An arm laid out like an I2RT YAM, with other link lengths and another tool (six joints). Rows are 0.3 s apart.
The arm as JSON. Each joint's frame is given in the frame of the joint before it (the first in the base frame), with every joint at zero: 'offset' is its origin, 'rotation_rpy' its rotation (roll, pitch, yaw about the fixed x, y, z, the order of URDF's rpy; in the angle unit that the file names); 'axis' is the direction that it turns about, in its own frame. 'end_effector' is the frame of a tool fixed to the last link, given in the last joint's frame.
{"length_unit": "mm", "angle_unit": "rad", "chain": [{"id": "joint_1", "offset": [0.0, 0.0, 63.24], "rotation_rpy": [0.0, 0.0, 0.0], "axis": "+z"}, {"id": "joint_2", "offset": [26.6, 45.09, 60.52], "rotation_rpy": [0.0, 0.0, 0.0], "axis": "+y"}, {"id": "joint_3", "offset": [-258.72, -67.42, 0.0], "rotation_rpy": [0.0, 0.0, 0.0], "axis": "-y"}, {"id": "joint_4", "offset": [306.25, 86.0, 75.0], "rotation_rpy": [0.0, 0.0, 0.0], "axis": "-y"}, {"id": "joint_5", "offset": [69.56, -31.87, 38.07], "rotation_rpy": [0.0, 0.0, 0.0], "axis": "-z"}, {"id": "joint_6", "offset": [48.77, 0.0, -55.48], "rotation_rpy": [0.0, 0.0, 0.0], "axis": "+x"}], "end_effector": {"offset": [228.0, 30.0, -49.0], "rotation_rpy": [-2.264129, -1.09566, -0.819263]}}
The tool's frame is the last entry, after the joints.
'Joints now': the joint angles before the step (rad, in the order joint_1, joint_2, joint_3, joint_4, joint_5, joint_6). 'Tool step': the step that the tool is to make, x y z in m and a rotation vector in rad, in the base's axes. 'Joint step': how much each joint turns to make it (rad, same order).
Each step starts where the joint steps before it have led.
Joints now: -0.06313 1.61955 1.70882 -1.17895 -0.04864 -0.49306
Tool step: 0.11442 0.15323 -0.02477 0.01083 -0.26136 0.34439
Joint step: 0.27772 0.17512 -0.00074 0.43221 -0.03165 -0.06103
